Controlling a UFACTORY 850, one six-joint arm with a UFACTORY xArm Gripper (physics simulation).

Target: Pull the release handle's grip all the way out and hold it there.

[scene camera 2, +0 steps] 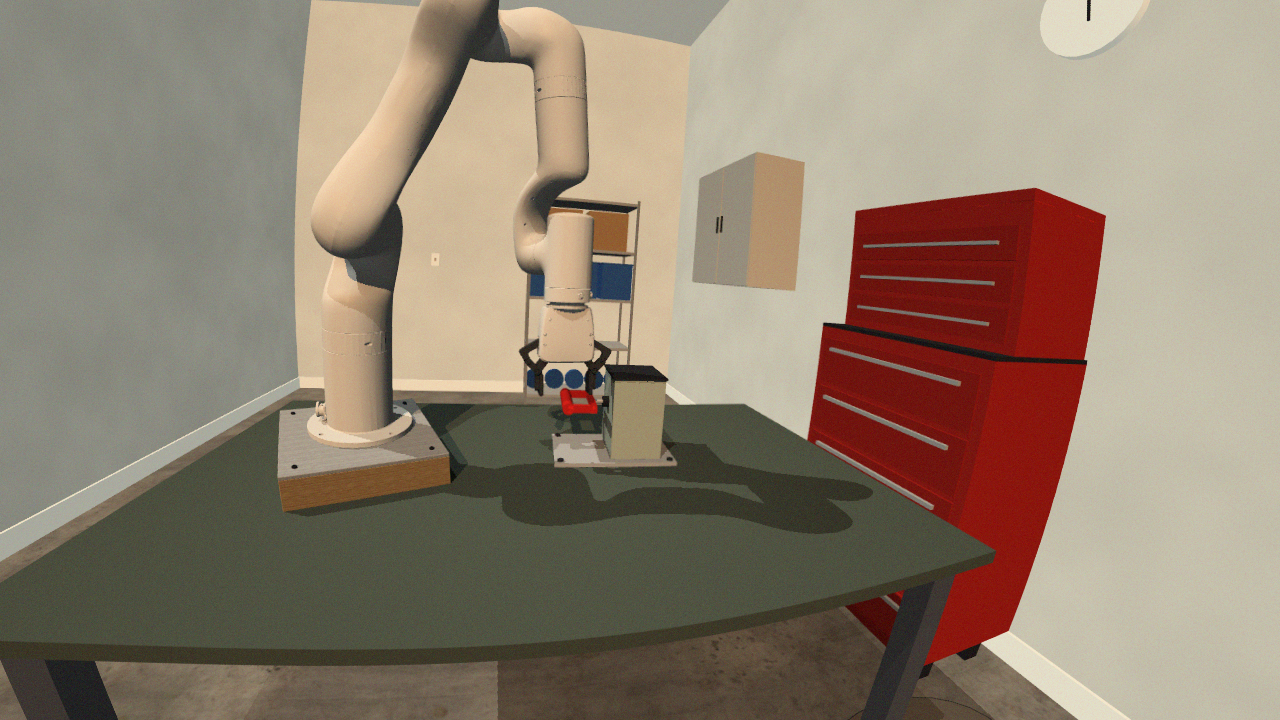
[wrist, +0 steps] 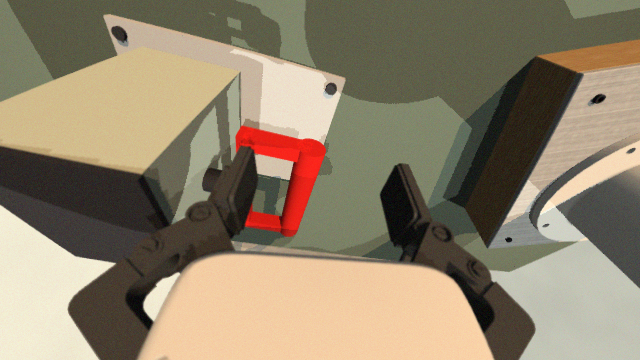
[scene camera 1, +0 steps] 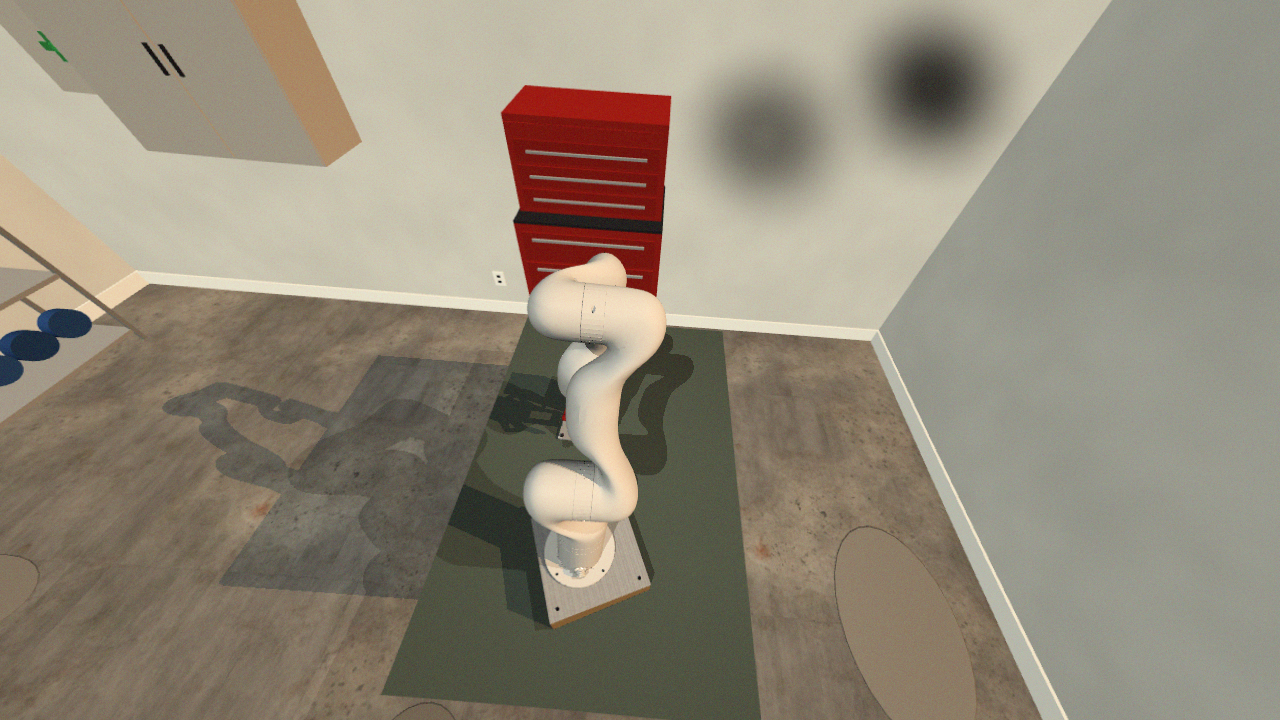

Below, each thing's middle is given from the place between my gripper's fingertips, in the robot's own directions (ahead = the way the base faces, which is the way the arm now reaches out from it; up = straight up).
I see the pale base plate (scene camera 2: 569, 450) 120 mm ahead of my hand, 40 mm to the left of it and 130 mm below it.
